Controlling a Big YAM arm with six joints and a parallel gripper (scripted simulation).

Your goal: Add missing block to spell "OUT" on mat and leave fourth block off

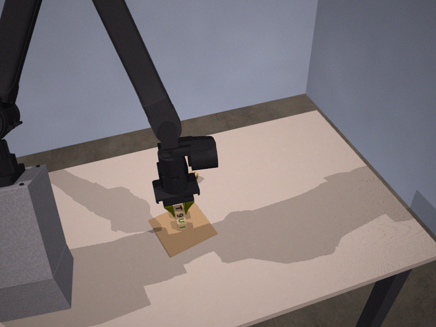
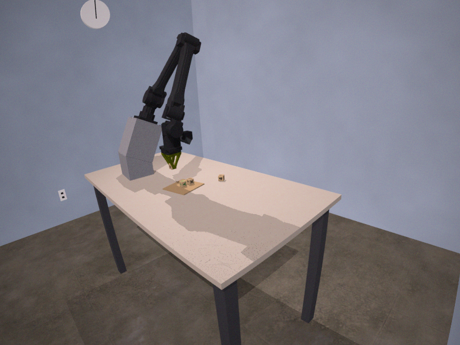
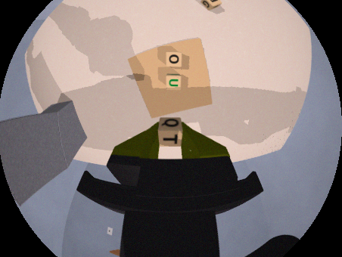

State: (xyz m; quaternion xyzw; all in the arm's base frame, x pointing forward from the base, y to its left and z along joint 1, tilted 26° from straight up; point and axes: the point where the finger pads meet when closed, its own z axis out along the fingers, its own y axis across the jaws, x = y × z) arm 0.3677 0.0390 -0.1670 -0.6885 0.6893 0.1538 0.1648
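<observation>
Right now my hand is 4 cm to the right of the U block and 9 cm above it. From my hand the other things lie so: mat: 4 cm to the left, 11 cm below; T block: right at my hand.
</observation>
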